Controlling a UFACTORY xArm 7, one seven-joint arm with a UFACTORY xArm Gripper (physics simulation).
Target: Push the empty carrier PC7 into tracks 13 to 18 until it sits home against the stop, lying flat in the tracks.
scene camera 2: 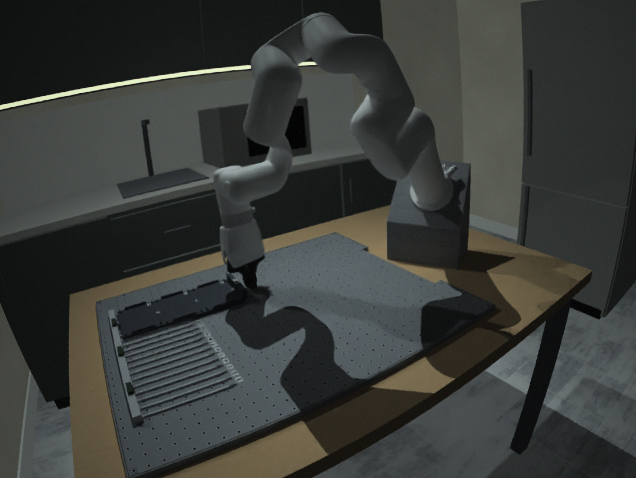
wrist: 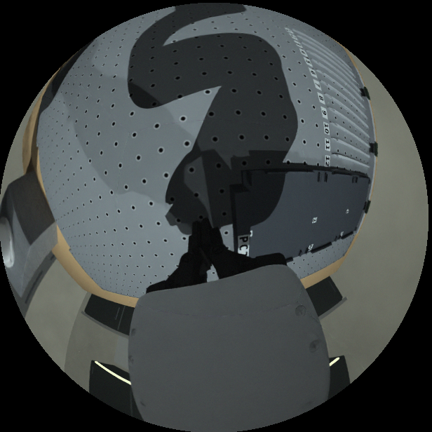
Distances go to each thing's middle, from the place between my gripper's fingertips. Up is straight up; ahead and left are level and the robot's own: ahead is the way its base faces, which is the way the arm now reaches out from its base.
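There is the carrier PC7 [scene camera 2: 214,296], and from my hand it is 190 mm ahead, 50 mm to the left and 10 mm above.
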